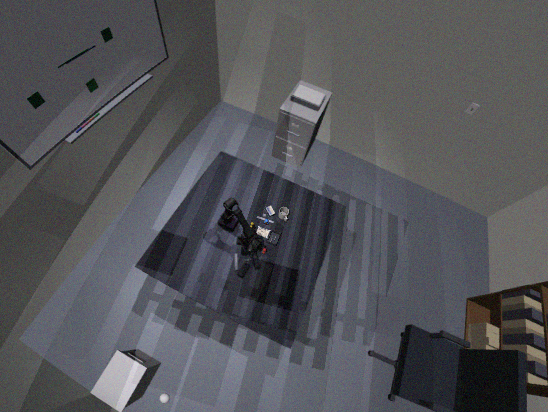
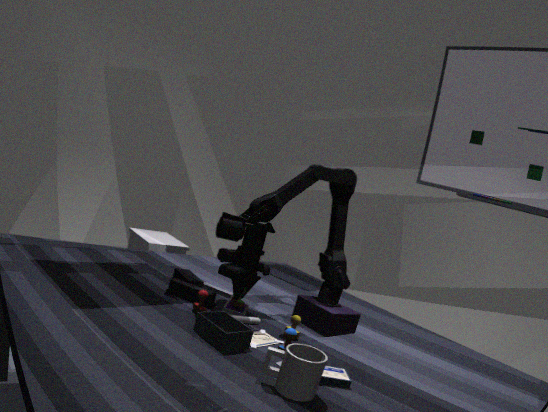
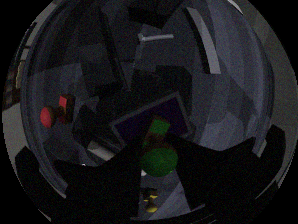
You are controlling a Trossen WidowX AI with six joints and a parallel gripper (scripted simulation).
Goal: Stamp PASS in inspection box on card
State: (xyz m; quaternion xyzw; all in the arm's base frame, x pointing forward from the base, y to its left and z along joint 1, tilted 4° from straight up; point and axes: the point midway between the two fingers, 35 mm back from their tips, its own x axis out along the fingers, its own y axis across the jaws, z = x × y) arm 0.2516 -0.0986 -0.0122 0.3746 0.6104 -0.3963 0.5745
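The green-knobbed stamp is right at my gripper tip. From my gripper tip the other things lie so: dark box: 100 mm ahead, 80 mm to the right, 20 mm below; purple ink pad: 30 mm below; red-knobbed stamp: 130 mm ahead, 20 mm to the left, 20 mm below.
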